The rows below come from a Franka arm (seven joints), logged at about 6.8 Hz.
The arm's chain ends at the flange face. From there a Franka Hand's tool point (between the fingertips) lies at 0.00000 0.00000 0.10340 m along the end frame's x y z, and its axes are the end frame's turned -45 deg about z.
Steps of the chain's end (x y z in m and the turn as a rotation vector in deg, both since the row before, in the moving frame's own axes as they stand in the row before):
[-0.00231, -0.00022, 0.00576, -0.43, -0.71, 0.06]
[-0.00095, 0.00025, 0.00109, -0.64, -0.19, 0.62]
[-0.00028, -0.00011, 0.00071, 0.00, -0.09, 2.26]
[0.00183, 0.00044, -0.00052, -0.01, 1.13, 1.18]
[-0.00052, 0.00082, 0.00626, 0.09, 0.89, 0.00]
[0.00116, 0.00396, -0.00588, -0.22, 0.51, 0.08]
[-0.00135, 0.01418, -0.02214, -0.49, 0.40, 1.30]
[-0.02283, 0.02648, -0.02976, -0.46, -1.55, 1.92]
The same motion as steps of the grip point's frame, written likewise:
[-0.00293, -0.00215, 0.00575, 0.20, -0.81, 0.06]
[-0.00191, 0.00007, 0.00108, -0.32, -0.59, 0.62]
[-0.00023, -0.00039, 0.00071, 0.06, -0.06, 2.26]
[0.00240, 0.00307, -0.00054, -0.81, 0.79, 1.18]
[0.00030, 0.00123, 0.00625, -0.57, 0.69, 0.00]
[-0.00161, 0.00455, -0.00588, -0.52, 0.21, 0.08]
[-0.01111, 0.01021, -0.02215, -0.63, -0.06, 1.30]
[-0.03741, 0.00115, -0.02980, 0.77, -1.42, 1.92]

